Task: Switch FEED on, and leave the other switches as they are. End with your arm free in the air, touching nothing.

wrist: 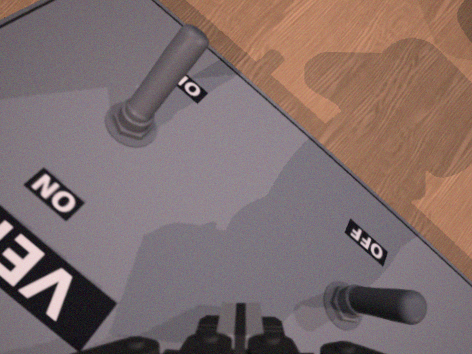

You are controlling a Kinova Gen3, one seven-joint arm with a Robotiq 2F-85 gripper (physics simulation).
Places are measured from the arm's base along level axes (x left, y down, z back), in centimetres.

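Pixels of known places: gripper, fingertip midpoint: (240,329).
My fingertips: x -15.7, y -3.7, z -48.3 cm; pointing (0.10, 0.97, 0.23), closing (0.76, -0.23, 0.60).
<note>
Behind a point stands the place of what it marks.
A grey panel (200,185) {x -19.9, y -1.0, z -44.8 cm} carries two toggle switches in the wrist view. One grey lever (162,75) {x -23.7, y -3.5, z -43.1 cm} at the upper left points toward a partly covered OFF label (192,89) {x -23.1, y 0.9, z -41.3 cm}; an ON label (54,194) {x -23.7, y -3.2, z -48.8 cm} lies on its other side. A black name plate (55,285) {x -21.6, y -4.4, z -50.9 cm} below shows part of a word, "VE". A darker lever (382,304) {x -12.3, y -4.6, z -44.5 cm} at the lower right points right in the view, below another OFF label (366,242) {x -11.8, y 0.9, z -41.3 cm}. Its name plate and ON label do not show, so I cannot tell whether it is FEED. My gripper (240,329) {x -15.7, y -3.6, z -48.3 cm} is shut and empty, left of this darker lever and apart from it.
The panel's edge runs diagonally from upper left to lower right. A wooden table top (285,25) {x -22.2, y 8.7, z -30.9 cm} lies beyond it, with shadows across it and the panel. The grey lever rises near this edge.
</note>
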